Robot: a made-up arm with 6 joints. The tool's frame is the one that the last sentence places.
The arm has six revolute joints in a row. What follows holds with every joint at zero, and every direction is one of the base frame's. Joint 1 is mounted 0.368 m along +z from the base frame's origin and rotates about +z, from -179.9 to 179.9 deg. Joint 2 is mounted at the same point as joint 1 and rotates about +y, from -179.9 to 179.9 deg. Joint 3 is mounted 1.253 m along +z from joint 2 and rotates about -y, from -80 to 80 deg. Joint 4 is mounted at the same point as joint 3 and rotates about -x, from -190 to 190 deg. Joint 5 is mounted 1.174 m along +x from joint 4 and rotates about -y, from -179.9 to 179.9 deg. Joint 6 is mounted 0.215 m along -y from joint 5 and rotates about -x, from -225 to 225 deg. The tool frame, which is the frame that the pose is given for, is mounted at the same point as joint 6; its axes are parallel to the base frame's.
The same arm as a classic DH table. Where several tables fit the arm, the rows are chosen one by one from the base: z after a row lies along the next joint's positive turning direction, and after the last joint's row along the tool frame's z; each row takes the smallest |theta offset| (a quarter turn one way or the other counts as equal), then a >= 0, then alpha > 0; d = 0 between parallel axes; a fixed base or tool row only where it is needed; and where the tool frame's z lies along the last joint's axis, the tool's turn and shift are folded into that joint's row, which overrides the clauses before.
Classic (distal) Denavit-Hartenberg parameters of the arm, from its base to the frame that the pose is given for. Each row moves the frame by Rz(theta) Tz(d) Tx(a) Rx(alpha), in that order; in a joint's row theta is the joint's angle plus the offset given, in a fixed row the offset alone. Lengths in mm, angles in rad.
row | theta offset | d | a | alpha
joint 1 | 0.0000 | 368.0 | 0.0 | -1.5708
joint 2 | -1.5708 | 0.0 | 1253.0 | 3.1416
joint 3 | 0.0000 | 0.0 | 0.0 | -1.5708
joint 4 | 0.0000 | -1174.0 | 0.0 | 1.5708
joint 5 | 0.0000 | 215.0 | 0.0 | -1.5708
joint 6 | 1.5708 | 0.0 | 0.0 | 1.5708
tool (fixed) | -1.5708 | 0.0 | 0.0 | 0.0000
Joint limits (rad, base to tool): -3.1398..3.1398 -3.1398..3.1398 -1.3963..1.3963 -3.3161..3.3161 -3.1398..3.1398 -3.9270..3.9270

